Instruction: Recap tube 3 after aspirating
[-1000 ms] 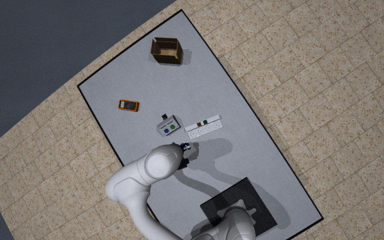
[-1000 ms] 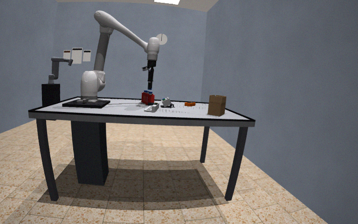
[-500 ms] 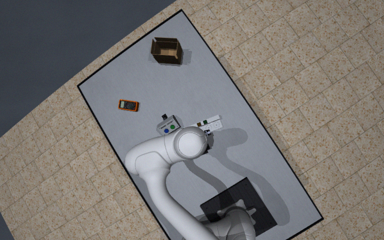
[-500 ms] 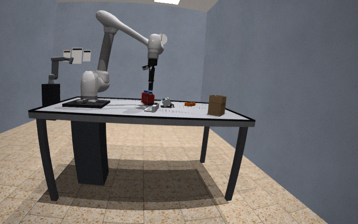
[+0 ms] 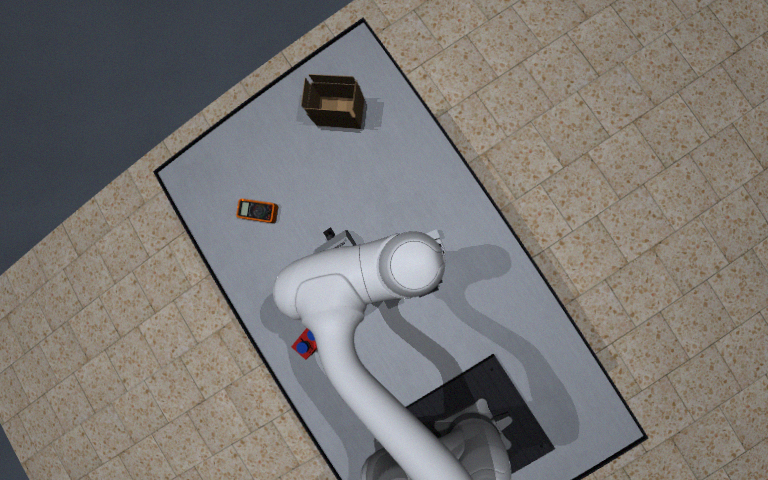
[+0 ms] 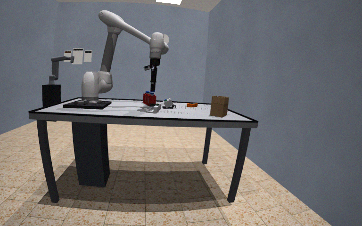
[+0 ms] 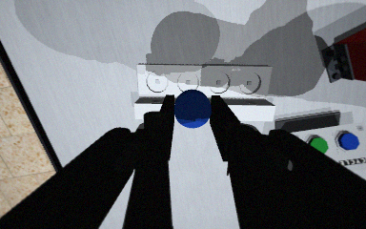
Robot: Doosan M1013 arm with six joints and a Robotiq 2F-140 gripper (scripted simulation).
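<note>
The blue cycle key is 23 cm to the left of my hand, 12 cm below it and 11 cm ahead of it. Round my hand: key housing: 21 cm to the left, 13 cm below, 13 cm ahead; green ready key: 19 cm to the left, 12 cm below, 12 cm ahead; blue cap: 3 cm below.
</note>
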